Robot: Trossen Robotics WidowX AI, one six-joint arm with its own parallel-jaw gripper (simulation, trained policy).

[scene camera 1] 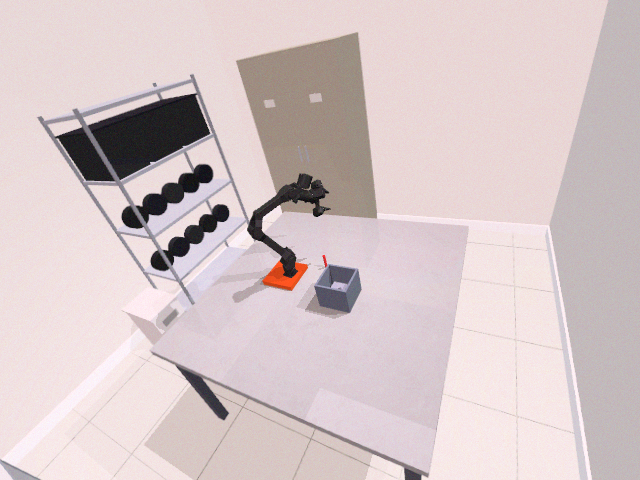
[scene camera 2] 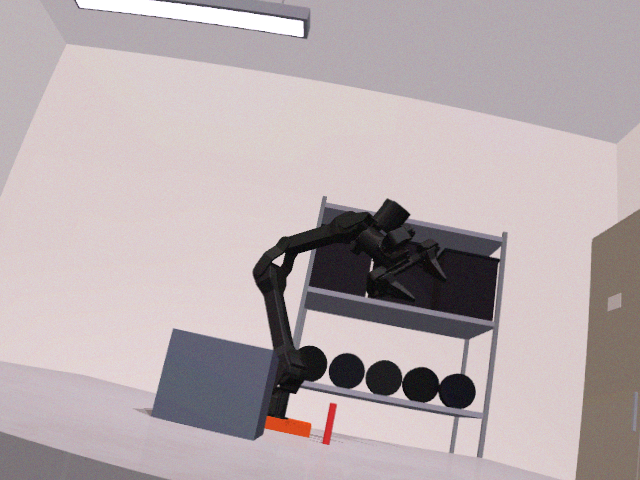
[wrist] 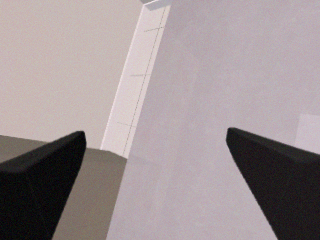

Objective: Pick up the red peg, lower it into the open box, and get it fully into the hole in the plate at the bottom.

Note:
I see my gripper [scene camera 2: 430, 290] and a grey box [scene camera 2: 207, 382].
The grey box is seen too in scene camera 1 [scene camera 1: 342, 300]. My gripper is seen too in the wrist view [wrist: 158, 136]. The wrist view does not show the grey box: it is out of frame.

